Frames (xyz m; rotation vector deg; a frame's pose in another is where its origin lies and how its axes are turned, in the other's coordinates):
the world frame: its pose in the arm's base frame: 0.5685 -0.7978 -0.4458 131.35 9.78 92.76
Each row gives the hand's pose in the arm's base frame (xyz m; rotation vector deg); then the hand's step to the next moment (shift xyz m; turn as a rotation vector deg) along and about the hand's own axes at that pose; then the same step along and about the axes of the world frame.
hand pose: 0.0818 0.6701 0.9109 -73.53 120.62 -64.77
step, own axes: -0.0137 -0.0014 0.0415 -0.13 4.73 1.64
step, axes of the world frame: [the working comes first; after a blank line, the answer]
step, axes of the arm's base frame: 0.0364 -0.0058 -0.0236 -1.29 0.56 -4.81

-0.0101 -0.0056 0.0422 -4.59 -2.01 0.14
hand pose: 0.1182 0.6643 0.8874 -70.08 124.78 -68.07
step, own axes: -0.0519 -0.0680 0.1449 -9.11 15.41 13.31
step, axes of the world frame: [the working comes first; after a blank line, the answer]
step, axes of the arm's base frame: 0.1587 -0.0461 -0.0318 5.83 5.13 -20.91

0.0137 0.0184 0.1667 -15.21 -12.29 10.73
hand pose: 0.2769 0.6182 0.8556 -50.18 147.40 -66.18
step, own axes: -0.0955 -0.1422 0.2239 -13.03 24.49 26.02
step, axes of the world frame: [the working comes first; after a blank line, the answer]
step, axes of the arm's base frame: 0.2276 -0.1571 -0.0544 10.02 4.29 -36.44

-0.0139 0.1089 0.2596 -27.88 -17.04 19.47
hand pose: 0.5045 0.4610 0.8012 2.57 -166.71 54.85
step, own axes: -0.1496 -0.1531 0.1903 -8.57 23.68 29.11
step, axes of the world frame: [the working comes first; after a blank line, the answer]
step, axes of the arm's base frame: 0.1447 -0.2357 -0.0745 5.41 1.79 -38.07

-0.0830 0.1835 0.2037 -31.64 -14.82 16.15
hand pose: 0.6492 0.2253 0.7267 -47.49 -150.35 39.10
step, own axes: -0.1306 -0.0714 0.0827 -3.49 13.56 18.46
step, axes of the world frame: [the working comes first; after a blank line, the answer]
step, axes of the arm's base frame: 0.0357 -0.1586 -0.0506 1.24 1.26 -23.10

-0.0777 0.1289 0.0797 -19.87 -8.97 7.86
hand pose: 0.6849 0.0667 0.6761 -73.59 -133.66 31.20
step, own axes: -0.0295 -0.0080 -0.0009 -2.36 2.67 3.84
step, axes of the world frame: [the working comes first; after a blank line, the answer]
step, axes of the arm's base frame: 0.0092 -0.0291 -0.0001 0.95 -1.21 -5.01

-0.0052 0.0265 0.0144 -4.49 -0.61 2.63
